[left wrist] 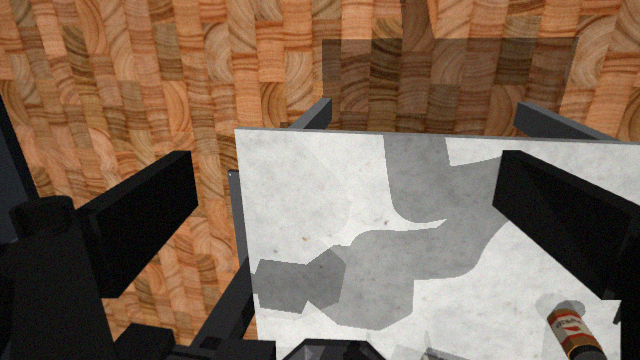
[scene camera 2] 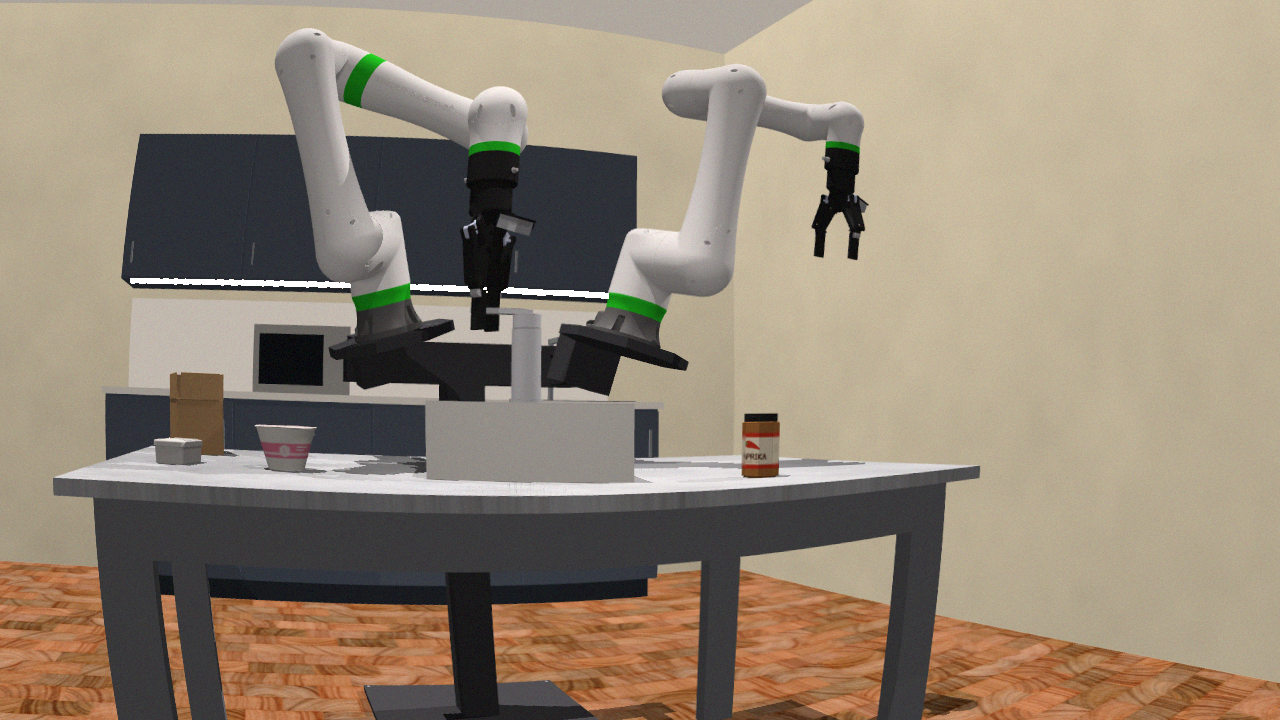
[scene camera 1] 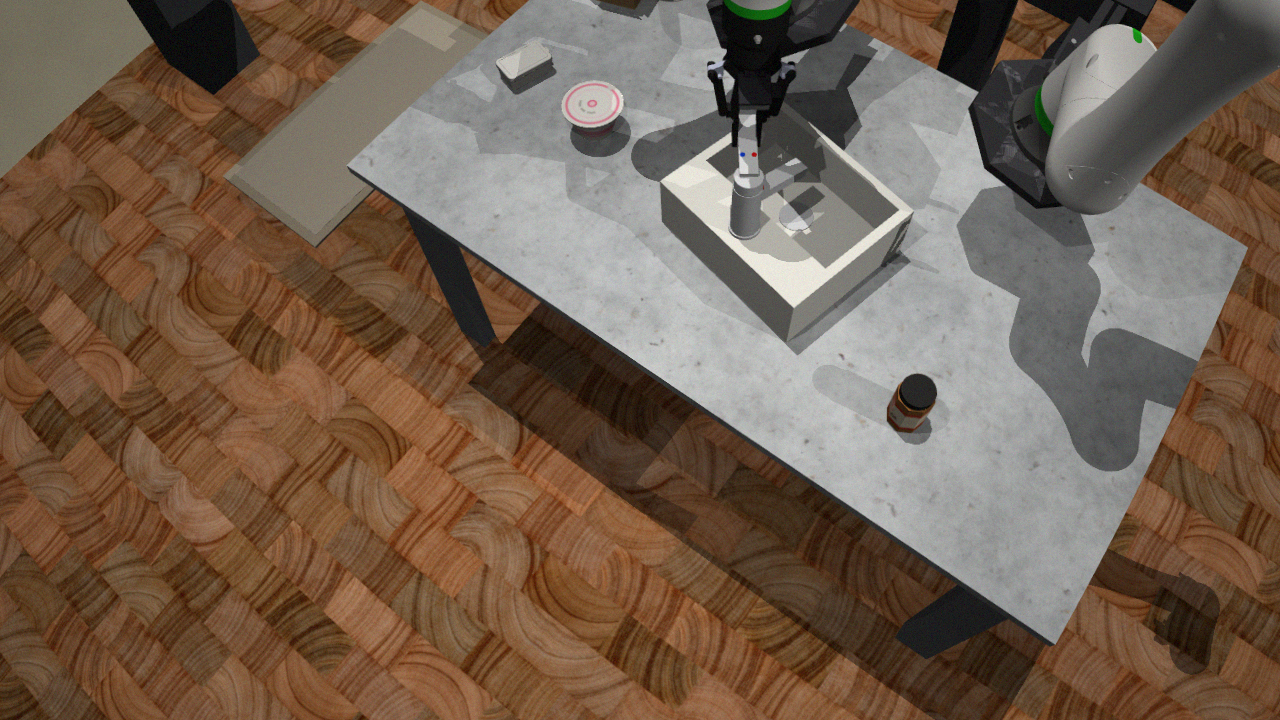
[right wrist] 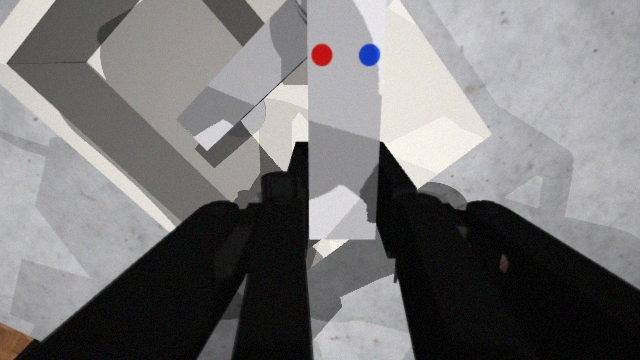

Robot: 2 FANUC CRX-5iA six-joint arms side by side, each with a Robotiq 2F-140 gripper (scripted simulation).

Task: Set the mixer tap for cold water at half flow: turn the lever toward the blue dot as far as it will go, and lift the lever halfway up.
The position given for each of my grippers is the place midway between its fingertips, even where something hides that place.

Note:
I see my left gripper (scene camera 2: 835, 258), my right gripper (scene camera 2: 484, 330), a paprika jar (scene camera 2: 760, 431), a pink-and-white bowl (scene camera 1: 593, 105), a small pale box (scene camera 2: 177, 451), a brown carton (scene camera 2: 197, 412) and a flat lever (scene camera 1: 747, 136).
The paprika jar shows as well in scene camera 1 (scene camera 1: 914, 398). My left gripper also shows in the left wrist view (left wrist: 345, 178). My right gripper is seen too in scene camera 1 (scene camera 1: 745, 140) and in the right wrist view (right wrist: 338, 166). The right wrist view misses the paprika jar: it is out of frame. The left wrist view does not show the pink-and-white bowl: it is out of frame.

